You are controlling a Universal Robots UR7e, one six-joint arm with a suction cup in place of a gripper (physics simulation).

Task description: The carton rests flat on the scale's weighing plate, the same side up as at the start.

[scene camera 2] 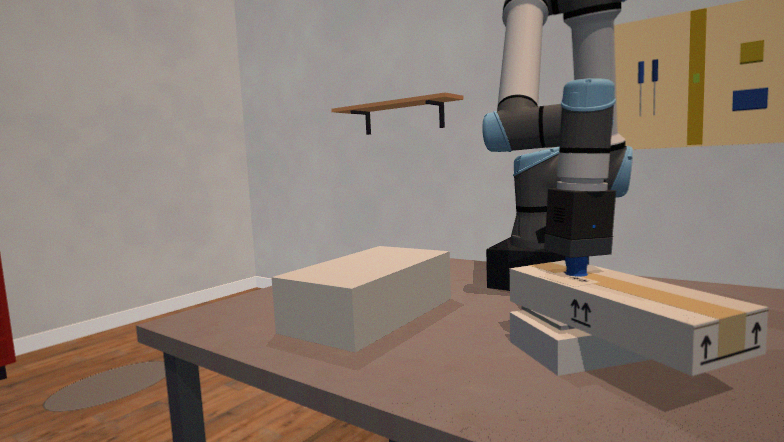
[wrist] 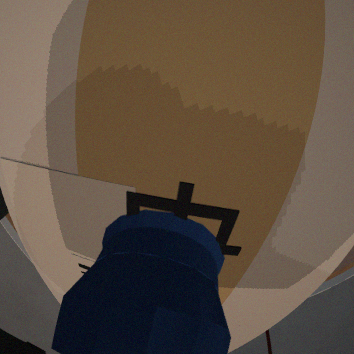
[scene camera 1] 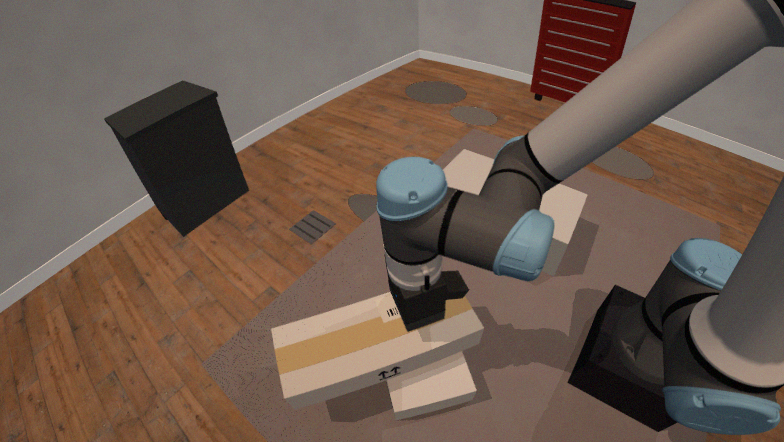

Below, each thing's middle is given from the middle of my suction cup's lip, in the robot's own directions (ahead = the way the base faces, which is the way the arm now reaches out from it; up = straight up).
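Labels:
My suction cup is 60 mm to the right of the long white carton (scene camera 2: pixel 692 331), 40 mm short of it and 40 mm above it. There is also a large pale block (scene camera 1: pixel 564 204), and I find it 420 mm to the right of my suction cup, 80 mm below it and 10 mm behind it. As for the scale (scene camera 2: pixel 563 349), it is 110 mm below my suction cup, 20 mm to the left of it and 20 mm behind it.

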